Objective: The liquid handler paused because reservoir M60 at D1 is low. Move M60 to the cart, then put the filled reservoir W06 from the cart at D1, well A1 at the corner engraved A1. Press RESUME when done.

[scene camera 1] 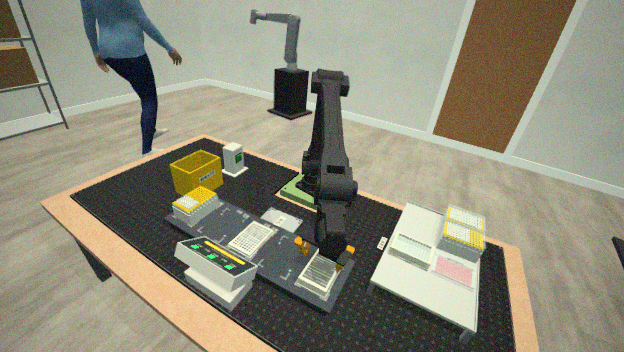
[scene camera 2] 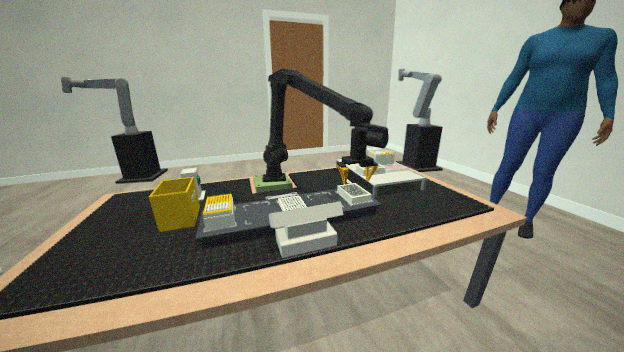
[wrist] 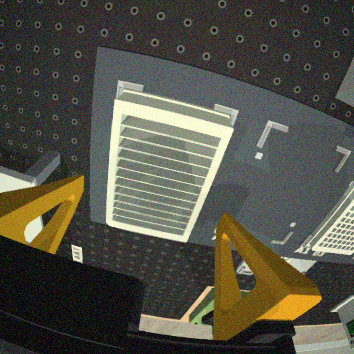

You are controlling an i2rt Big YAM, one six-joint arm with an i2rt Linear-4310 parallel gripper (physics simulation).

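Where they show: gripper, fingertip midpoint: [scene camera 1: 321, 263] [scene camera 2: 356, 182] [wrist: 152, 201]; arm's base, origin of the base link: [scene camera 1: 310, 188] [scene camera 2: 274, 179].
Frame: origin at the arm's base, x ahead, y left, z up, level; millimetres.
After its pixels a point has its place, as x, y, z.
Reservoir M60 [scene camera 1: 318, 272] @[373, 314, 60] [scene camera 2: 355, 193] @[384, 311, 60] [wrist: 160, 165] @[374, 317, 61], pale with a ribbed inside, sits upright between corner brackets at the end of the dark grey deck [scene camera 1: 280, 261] @[399, 195, 32] [scene camera 2: 250, 215] @[432, -80, 32] [wrist: 165, 75] @[432, 340, 32]. My gripper [scene camera 1: 322, 262] @[368, 316, 97] [scene camera 2: 356, 181] @[368, 316, 97] [wrist: 152, 201] @[368, 316, 97] is open and empty above it, its yellow fingers spread to either side. In the wrist view the fingertips appear beyond the reservoir's two long sides. The other reservoir, W06 [scene camera 1: 412, 250] @[115, 492, 65], lies on the white cart [scene camera 1: 410, 295] @[258, 544, 44] [scene camera 2: 400, 176] @[202, 606, 44]; its label is unreadable. A white box [scene camera 1: 233, 159] @[153, -339, 69] with a green panel stands at the back left; no RESUME lettering is readable.
The cart also holds a pink plate [scene camera 1: 453, 271] @[104, 622, 57] and yellow-white tip racks [scene camera 1: 465, 232] @[-28, 610, 114]. A white well plate [scene camera 1: 251, 239] @[406, 76, 45] [scene camera 2: 291, 202] @[384, 65, 45] and tip rack [scene camera 1: 195, 204] @[460, -141, 94] [scene camera 2: 218, 212] @[501, -162, 89] stand on the deck. A console [scene camera 1: 217, 265] @[566, 138, 121] [scene camera 2: 306, 235] @[573, 95, 27] stands in front; a yellow waste bin [scene camera 1: 196, 172] @[362, -293, 109] [scene camera 2: 175, 205] @[400, -332, 75] is beyond the deck's far end.
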